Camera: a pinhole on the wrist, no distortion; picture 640 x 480 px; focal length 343.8 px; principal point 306.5 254.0 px. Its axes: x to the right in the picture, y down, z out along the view. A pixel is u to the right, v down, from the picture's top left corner.
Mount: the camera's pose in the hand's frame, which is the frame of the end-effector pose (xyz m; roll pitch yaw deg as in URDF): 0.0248 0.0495 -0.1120 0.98 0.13 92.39
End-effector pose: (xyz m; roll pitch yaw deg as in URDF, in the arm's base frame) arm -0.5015 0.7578 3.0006 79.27 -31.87 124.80
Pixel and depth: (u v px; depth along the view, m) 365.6 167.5 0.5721
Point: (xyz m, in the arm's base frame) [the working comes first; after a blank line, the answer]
In the camera's frame: 0.0983 -0.1439 0.5721

-0.1691 1.0161 3.2946
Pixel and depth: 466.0 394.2 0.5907
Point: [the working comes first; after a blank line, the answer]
In the camera's frame: 0.2740 0.2409 0.5907

0.0649 0.6701 3.2250
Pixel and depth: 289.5 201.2 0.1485
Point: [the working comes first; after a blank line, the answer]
In the camera's frame: -0.0073 -0.0228 0.1485

-0.4885 0.7871 3.0693
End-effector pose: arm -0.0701 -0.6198 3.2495 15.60 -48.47 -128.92
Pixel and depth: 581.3 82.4 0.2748
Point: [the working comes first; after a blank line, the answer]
In the camera's frame: 0.2196 -0.1372 0.2748

0.1446 -0.7078 3.5185
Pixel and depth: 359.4 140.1 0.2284
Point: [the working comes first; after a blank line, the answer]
In the camera's frame: 0.0351 -0.0757 0.2284

-0.0074 -0.6286 3.4157
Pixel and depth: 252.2 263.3 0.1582
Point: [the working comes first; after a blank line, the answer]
In the camera's frame: -0.0250 0.0043 0.1582

-0.0472 -0.6096 3.3017
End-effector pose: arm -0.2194 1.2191 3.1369 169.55 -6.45 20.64
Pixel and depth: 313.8 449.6 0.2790
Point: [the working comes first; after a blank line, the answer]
In the camera's frame: 0.0059 0.1587 0.2790

-0.2950 1.1056 2.9655
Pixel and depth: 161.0 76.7 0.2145
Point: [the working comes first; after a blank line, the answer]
In the camera's frame: -0.0908 -0.1106 0.2145

-0.0816 1.2893 3.0480
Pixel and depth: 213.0 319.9 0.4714
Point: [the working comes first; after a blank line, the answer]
In the camera's frame: -0.1282 0.0904 0.4714

-0.2339 1.2287 2.7635
